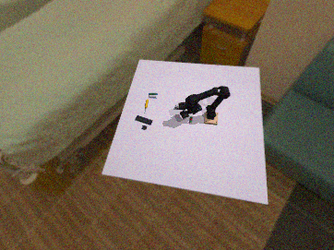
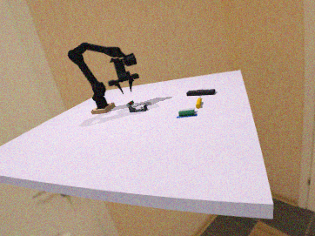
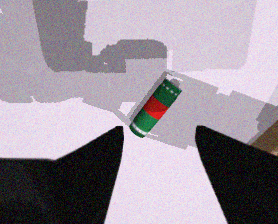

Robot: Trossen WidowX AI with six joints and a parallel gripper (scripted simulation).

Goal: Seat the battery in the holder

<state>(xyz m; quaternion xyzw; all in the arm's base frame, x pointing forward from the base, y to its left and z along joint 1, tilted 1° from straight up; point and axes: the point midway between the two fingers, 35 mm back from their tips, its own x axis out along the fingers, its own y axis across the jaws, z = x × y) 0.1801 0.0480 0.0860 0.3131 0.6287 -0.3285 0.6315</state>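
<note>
The battery is 1 cm behind my gripper tip, 1 cm to the left of it and 7 cm below it. From my gripper tip the other things lie so: black remote 43 cm ahead, 7 cm to the left, 7 cm below; yellow screwdriver 44 cm ahead, 8 cm to the right, 7 cm below.
</note>
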